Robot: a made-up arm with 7 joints. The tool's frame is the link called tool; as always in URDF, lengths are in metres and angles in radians. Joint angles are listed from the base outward. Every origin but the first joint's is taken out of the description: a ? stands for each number. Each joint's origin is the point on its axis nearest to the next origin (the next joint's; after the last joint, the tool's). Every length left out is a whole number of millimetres.
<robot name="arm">
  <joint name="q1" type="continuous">
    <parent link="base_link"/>
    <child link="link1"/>
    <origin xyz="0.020 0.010 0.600" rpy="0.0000 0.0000 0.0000"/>
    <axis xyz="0 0 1"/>
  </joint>
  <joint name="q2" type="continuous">
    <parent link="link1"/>
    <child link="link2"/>
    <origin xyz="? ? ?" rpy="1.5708 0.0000 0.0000"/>
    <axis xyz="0 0 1"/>
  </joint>
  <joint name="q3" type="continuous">
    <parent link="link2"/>
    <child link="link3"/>
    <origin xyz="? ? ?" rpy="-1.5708 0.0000 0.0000"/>
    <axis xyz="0 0 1"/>
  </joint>
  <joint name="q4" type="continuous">
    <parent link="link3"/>
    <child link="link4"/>
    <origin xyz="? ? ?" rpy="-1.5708 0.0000 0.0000"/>
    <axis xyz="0 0 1"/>
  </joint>
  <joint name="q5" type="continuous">
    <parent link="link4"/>
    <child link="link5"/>
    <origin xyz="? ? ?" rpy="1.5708 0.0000 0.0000"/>
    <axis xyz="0 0 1"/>
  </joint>
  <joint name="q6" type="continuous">
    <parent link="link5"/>
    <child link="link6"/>
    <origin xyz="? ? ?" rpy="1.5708 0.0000 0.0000"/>
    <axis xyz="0 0 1"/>
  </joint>
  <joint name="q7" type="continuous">
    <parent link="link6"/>
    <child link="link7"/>
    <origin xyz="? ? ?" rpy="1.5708 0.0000 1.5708"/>
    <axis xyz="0 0 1"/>
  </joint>
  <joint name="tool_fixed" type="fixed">
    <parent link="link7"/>
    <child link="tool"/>
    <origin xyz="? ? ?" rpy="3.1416 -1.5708 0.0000"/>
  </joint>
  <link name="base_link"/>
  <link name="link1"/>
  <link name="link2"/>
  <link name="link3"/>
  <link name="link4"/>
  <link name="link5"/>
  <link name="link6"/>
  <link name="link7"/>
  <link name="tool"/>
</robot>
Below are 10 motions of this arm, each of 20 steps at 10 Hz.
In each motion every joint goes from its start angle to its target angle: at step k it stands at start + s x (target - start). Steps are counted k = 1, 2, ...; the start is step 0. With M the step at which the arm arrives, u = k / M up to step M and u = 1 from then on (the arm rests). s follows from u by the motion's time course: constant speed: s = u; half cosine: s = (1 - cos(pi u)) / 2; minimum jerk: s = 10 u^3 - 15 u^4 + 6 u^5.
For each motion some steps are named. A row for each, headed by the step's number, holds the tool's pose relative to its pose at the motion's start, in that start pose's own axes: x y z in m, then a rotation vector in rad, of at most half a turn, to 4 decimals.
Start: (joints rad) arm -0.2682 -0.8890 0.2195 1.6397 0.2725 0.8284 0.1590
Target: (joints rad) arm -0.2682 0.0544 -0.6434 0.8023 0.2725 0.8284 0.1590
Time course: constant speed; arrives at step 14
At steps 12, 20:
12: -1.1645 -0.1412 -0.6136 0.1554 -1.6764 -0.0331
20: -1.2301 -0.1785 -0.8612 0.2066 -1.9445 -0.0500

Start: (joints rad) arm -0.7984 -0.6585 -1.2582 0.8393 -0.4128 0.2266 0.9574
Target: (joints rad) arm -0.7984 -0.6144 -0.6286 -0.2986 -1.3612 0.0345 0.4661
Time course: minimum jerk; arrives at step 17
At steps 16, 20:
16: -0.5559 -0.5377 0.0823 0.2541 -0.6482 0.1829
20: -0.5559 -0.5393 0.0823 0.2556 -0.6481 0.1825

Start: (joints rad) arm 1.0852 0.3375 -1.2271 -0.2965 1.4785 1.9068 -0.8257
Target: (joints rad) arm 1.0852 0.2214 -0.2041 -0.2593 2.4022 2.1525 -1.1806
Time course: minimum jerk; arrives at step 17
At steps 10, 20:
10: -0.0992 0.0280 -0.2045 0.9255 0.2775 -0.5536
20: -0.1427 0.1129 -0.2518 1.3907 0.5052 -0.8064

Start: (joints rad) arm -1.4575 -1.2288 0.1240 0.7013 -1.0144 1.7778 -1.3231
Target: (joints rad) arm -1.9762 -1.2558 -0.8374 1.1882 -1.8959 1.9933 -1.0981
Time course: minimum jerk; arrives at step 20
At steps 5, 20:
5: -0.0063 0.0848 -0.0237 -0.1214 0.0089 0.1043
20: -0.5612 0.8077 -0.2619 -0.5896 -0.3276 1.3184

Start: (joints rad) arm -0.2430 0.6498 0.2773 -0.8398 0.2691 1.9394 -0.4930
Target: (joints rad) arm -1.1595 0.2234 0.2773 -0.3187 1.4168 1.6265 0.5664
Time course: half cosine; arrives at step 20
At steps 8, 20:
8: -0.1515 0.2112 -0.2513 0.6492 0.5439 0.1629
20: -0.6921 0.2412 -0.5831 1.2185 1.5712 -0.4414

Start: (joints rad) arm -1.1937 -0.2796 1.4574 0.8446 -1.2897 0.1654 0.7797
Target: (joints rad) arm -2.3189 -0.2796 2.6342 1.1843 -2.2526 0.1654 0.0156
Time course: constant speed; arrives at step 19
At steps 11, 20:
11: -0.2109 0.0017 -0.0662 -0.5473 -0.3510 -0.4330
20: -0.3683 0.0819 -0.1696 -0.9109 -0.5616 -0.8982

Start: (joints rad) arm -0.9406 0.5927 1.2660 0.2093 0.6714 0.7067 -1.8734
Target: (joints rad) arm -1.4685 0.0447 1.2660 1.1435 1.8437 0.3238 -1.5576
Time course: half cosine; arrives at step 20
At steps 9, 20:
9: 0.0793 0.3571 -0.3866 0.8387 -0.0171 0.2986
20: -0.1982 0.8340 -0.6236 1.9702 -0.0319 -0.0374

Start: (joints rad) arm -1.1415 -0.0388 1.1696 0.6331 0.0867 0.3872 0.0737
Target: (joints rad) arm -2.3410 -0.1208 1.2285 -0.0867 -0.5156 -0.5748 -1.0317
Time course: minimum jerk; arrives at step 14
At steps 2, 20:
2: -0.0125 -0.0072 0.0027 -0.0235 0.0017 -0.0378
20: -0.5218 0.1316 -0.1434 -0.1519 0.7550 -1.3134

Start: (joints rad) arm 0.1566 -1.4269 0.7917 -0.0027 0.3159 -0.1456 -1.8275
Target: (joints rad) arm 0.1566 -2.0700 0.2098 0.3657 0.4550 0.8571 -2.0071
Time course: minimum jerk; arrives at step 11
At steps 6, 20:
6: 0.2522 0.2145 -0.4396 0.2754 0.3317 -0.0805
20: 0.3820 0.5144 -0.6629 0.3707 0.6448 -0.0299

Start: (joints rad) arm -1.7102 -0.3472 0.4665 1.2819 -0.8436 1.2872 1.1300
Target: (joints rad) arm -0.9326 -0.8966 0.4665 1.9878 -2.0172 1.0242 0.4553
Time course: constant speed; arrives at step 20
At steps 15, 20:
15: -0.0204 0.2487 -0.9234 -1.7127 0.5781 0.5599
20: -0.2264 0.1795 -1.1521 -2.2681 0.4871 1.0020

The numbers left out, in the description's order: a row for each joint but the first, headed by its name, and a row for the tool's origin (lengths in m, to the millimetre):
q2: 0.010 -0.120 0.000
q3: -0.010 0.580 0.000
q4: 0.030 0.060 0.000
q5: -0.030 -0.530 0.000
q6: -0.020 -0.110 0.000
q7: 0.050 0.130 0.000
tool: 0.030 -0.010 0.000

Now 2 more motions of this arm.
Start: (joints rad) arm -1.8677 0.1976 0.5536 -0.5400 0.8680 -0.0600 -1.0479
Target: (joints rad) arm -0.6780 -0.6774 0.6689 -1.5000 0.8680 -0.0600 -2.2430
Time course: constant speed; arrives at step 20
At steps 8, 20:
8: -0.1763 0.0318 -0.4247 -0.2333 -0.3834 -0.3431
20: 0.0618 0.3832 -0.8849 -0.3725 -0.4556 -0.9287

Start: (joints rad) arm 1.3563 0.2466 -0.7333 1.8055 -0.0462 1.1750 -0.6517
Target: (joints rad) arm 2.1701 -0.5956 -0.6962 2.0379 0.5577 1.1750 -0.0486
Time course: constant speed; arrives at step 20
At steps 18, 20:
18: 0.3087 0.8625 -0.0425 0.1132 0.6132 0.5054
20: 0.2968 0.9401 -0.0851 0.1062 0.6841 0.4861

